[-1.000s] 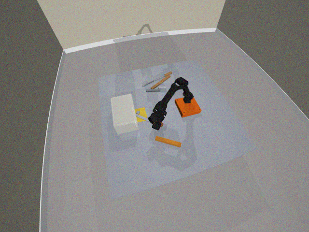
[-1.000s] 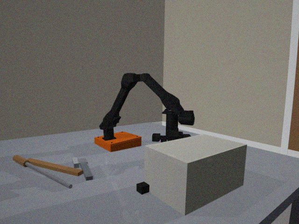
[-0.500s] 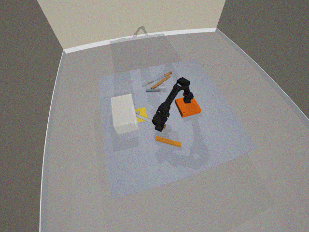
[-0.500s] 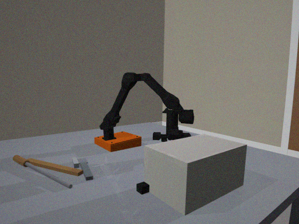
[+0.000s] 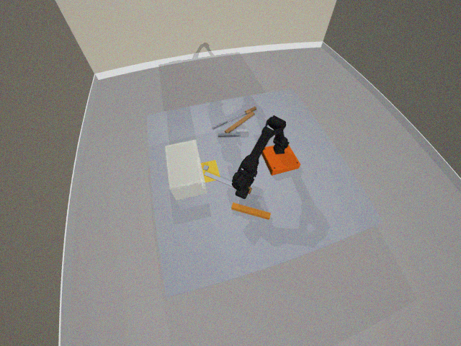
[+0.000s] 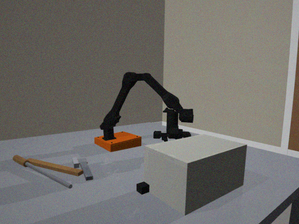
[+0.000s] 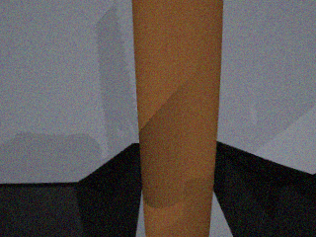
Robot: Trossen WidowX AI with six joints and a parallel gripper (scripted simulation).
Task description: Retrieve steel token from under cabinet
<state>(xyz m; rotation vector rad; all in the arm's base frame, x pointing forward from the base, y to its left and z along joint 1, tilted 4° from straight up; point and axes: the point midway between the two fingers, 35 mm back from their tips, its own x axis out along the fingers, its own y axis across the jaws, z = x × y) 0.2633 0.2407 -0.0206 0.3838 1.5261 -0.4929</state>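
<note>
Right now my gripper tip is 10 mm past the orange flat bar, 140 mm to the right of it and 10 mm below it. From my gripper tip the other things lie so: small grey token 230 mm ahead, 190 mm to the right; then wooden stick 50 mm behind, 560 mm to the right.
</note>
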